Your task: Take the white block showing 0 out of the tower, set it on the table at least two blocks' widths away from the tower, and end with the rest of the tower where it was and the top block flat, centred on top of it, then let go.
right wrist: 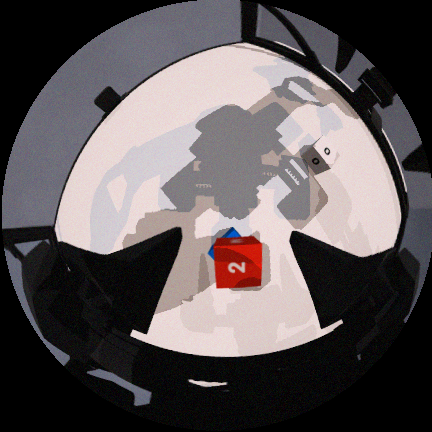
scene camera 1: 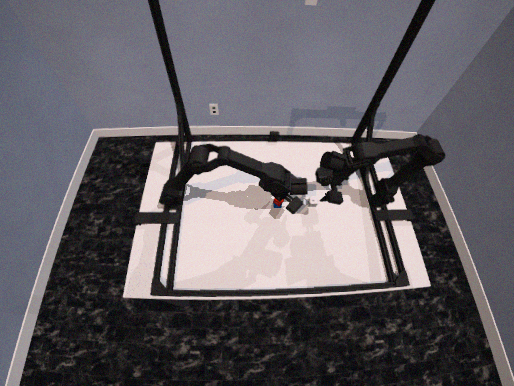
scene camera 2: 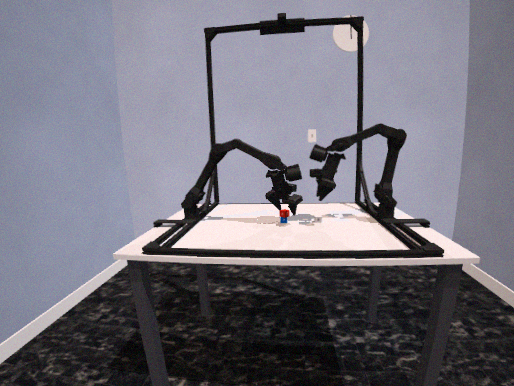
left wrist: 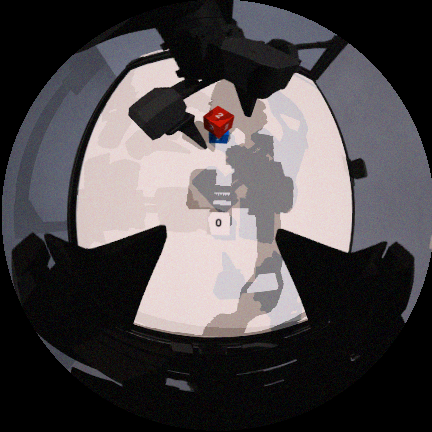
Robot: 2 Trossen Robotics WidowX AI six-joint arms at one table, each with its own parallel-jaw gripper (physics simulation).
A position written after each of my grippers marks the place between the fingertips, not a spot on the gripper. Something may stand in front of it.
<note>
In view: my left gripper [scene camera 1: 318, 191], my right gripper [right wrist: 237, 234] and a red block showing 2 [right wrist: 237, 260].
My left gripper also shows in the left wrist view [left wrist: 222, 232]. My right gripper is seen too in the left wrist view [left wrist: 227, 129].
</note>
